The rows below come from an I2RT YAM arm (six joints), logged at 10 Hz.
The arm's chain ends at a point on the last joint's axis. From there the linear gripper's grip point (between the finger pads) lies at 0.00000 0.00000 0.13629 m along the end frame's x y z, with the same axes.
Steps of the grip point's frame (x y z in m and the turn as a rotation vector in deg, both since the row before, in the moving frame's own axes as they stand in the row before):
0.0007 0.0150 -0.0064 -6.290 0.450 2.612
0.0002 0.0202 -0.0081 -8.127 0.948 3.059
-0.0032 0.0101 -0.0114 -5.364 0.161 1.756
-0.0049 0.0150 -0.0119 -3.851 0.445 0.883
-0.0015 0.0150 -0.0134 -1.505 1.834 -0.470
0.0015 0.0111 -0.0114 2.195 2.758 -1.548
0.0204 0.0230 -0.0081 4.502 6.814 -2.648
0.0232 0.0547 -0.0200 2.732 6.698 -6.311
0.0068 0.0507 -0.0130 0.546 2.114 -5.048
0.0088 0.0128 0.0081 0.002 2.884 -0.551
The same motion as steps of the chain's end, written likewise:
0.0000 0.0000 -0.0056 -6.290 0.450 2.612
-0.0015 0.0009 -0.0067 -8.127 0.948 3.059
-0.0034 -0.0026 -0.0108 -5.364 0.161 1.756
-0.0059 0.0058 -0.0116 -3.851 0.445 0.883
-0.0059 0.0114 -0.0133 -1.505 1.834 -0.470
-0.0050 0.0164 -0.0111 2.195 2.758 -1.548
0.0045 0.0340 -0.0067 4.502 6.814 -2.648
0.0077 0.0620 -0.0189 2.732 6.698 -6.311
0.0018 0.0522 -0.0129 0.546 2.114 -5.048
0.0019 0.0128 0.0083 0.002 2.884 -0.551

